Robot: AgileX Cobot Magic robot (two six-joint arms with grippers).
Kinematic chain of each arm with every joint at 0, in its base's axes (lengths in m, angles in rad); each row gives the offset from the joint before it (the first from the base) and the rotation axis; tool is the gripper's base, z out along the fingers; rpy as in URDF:
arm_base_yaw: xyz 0 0 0.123 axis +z
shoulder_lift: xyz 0 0 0 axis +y
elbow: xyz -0.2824 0 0.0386 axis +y
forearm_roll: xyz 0.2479 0 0.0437 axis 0.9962 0 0.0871
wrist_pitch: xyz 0 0 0 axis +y
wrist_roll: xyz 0.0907 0 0.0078 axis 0.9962 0 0.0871
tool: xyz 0 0 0 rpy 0 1.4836 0
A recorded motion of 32 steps. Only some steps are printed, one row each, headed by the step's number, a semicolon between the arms.
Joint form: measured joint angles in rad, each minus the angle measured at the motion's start. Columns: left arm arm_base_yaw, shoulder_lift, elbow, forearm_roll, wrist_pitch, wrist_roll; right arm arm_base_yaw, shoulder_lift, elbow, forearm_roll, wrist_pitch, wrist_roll.
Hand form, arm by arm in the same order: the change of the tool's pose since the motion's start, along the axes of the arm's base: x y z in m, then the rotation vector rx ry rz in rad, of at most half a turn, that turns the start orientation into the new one. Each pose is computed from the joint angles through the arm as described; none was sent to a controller.
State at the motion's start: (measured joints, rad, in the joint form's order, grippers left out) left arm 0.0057 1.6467 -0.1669 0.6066 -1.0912 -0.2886; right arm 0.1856 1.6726 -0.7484 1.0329 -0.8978 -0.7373
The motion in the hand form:
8: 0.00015 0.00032 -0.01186 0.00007 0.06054 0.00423; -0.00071 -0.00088 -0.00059 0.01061 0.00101 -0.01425
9: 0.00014 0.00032 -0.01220 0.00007 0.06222 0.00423; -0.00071 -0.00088 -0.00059 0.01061 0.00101 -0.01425
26: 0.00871 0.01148 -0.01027 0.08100 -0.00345 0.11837; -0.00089 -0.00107 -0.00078 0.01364 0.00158 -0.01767
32: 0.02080 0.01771 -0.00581 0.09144 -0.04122 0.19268; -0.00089 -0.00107 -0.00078 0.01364 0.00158 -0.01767
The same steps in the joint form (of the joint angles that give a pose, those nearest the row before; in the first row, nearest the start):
8: 0.0000 0.0590 0.0000 -0.0041 0.0018 0.0000; 0.0000 0.0000 0.0000 0.0177 -0.0019 0.0000
9: 0.0000 0.0607 0.0000 -0.0041 0.0018 0.0000; 0.0000 0.0000 0.0000 0.0177 -0.0019 0.0000
26: 0.0000 0.0607 -0.0079 -0.1638 0.0001 0.1275; 0.0000 0.0000 0.0000 0.0223 -0.0019 0.0000
32: 0.0000 0.0630 -0.0426 -0.2465 0.0018 0.1543; 0.0000 0.0000 0.0000 0.0223 -0.0019 0.0000

